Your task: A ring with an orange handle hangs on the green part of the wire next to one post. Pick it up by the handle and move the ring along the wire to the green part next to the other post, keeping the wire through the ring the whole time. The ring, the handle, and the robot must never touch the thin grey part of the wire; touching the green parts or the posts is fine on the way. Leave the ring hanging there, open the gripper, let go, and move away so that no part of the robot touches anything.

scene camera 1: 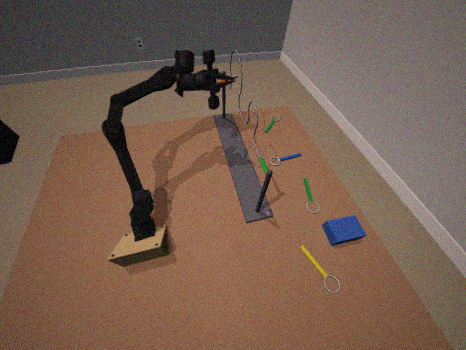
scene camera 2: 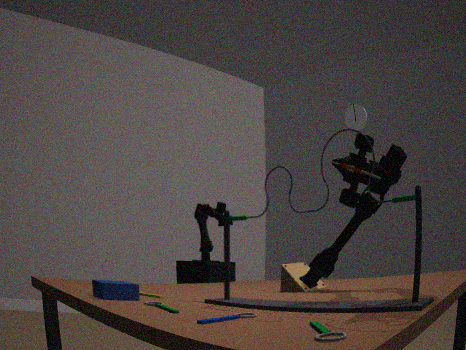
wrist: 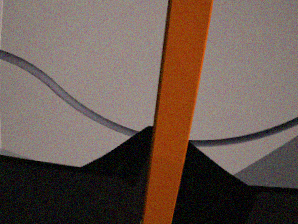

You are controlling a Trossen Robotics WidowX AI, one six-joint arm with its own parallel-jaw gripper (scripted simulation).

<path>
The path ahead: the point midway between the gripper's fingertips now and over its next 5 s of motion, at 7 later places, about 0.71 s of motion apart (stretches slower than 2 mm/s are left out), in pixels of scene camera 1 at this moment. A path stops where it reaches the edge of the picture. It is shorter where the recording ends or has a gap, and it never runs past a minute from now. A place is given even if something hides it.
My gripper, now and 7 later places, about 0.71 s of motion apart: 235,79; 234,79; 235,82; 234,86; 234,89; 233,89; 232,89; 231,89
</path>
